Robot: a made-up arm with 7 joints. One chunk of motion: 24 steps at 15 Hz.
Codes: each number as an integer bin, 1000 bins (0 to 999) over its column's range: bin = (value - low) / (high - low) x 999, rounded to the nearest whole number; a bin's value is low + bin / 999 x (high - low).
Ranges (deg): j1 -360.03..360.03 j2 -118..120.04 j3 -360.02..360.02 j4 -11.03..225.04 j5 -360.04..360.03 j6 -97.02..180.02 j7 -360.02..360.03
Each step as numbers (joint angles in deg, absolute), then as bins.
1 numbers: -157.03 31.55 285.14 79.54 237.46 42.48 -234.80
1 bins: 282 628 895 383 829 503 174
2 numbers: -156.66 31.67 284.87 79.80 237.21 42.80 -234.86
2 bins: 282 628 895 384 829 504 174
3 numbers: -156.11 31.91 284.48 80.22 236.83 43.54 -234.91
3 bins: 283 629 894 386 828 507 174
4 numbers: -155.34 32.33 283.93 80.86 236.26 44.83 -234.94
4 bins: 284 631 893 389 827 512 174
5 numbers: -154.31 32.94 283.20 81.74 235.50 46.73 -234.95
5 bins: 285 633 892 393 826 518 174
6 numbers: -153.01 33.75 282.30 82.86 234.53 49.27 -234.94
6 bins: 287 637 891 397 825 528 174
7 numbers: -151.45 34.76 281.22 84.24 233.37 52.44 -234.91
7 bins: 289 641 890 403 823 539 174
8 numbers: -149.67 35.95 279.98 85.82 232.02 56.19 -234.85
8 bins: 292 646 888 410 821 552 174
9 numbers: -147.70 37.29 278.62 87.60 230.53 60.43 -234.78
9 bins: 295 652 886 417 819 568 174
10 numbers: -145.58 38.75 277.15 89.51 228.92 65.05 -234.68
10 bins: 298 658 884 425 817 584 174
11 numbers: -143.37 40.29 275.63 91.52 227.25 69.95 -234.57
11 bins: 301 664 882 434 815 602 174
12 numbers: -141.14 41.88 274.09 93.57 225.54 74.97 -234.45
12 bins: 304 671 880 443 812 620 174
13 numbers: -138.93 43.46 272.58 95.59 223.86 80.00 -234.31
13 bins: 307 678 878 451 810 638 174
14 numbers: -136.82 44.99 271.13 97.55 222.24 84.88 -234.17
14 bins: 310 684 876 459 808 656 175
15 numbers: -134.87 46.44 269.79 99.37 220.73 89.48 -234.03
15 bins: 312 690 874 467 806 673 175
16 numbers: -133.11 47.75 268.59 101.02 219.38 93.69 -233.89
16 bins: 315 696 872 474 804 688 175
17 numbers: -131.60 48.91 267.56 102.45 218.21 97.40 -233.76
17 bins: 317 700 871 480 802 701 175
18 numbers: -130.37 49.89 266.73 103.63 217.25 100.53 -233.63
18 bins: 319 705 870 485 801 712 175
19 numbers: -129.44 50.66 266.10 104.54 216.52 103.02 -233.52
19 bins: 320 708 869 489 800 721 176
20 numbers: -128.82 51.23 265.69 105.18 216.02 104.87 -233.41
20 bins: 321 710 868 492 799 728 176
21 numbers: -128.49 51.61 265.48 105.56 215.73 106.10 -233.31
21 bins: 321 712 868 493 799 732 176
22 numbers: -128.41 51.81 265.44 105.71 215.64 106.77 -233.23
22 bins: 321 713 868 494 799 735 176
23 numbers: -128.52 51.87 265.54 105.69 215.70 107.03 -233.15
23 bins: 321 713 868 494 799 736 176
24 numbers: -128.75 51.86 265.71 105.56 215.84 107.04 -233.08
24 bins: 321 713 868 493 799 736 176
